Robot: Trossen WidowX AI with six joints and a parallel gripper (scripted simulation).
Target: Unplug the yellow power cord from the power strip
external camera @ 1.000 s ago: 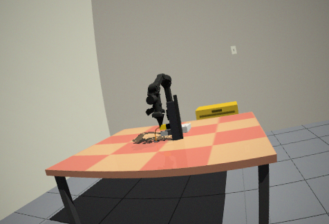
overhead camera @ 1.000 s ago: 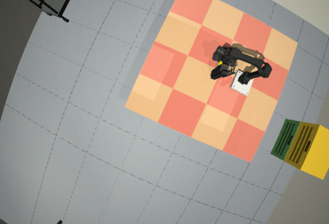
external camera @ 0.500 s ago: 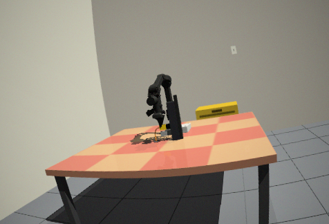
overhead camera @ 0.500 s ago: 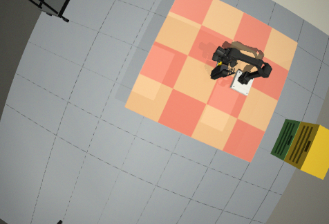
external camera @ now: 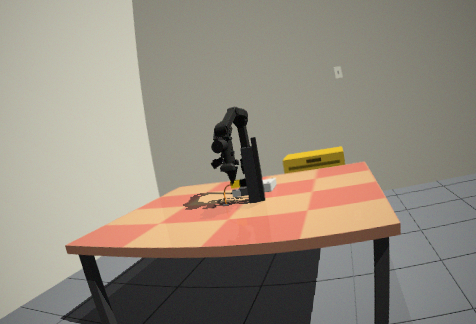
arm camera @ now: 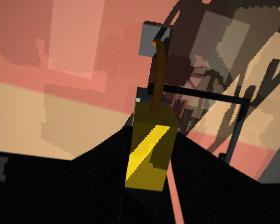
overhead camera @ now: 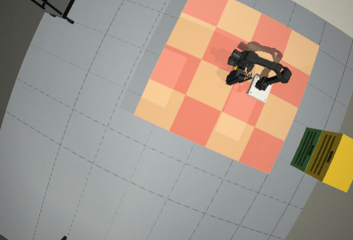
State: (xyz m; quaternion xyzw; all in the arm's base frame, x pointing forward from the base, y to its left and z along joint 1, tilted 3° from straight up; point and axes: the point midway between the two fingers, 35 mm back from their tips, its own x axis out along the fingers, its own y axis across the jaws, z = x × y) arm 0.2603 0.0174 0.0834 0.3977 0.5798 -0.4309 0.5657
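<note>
Now: gripper tip 10 mm past the yellow plug and 30 mm to the right of it. Also, from my gripper tip: dark power strip: 30 mm behind, 100 mm to the left, 30 mm above.
</note>
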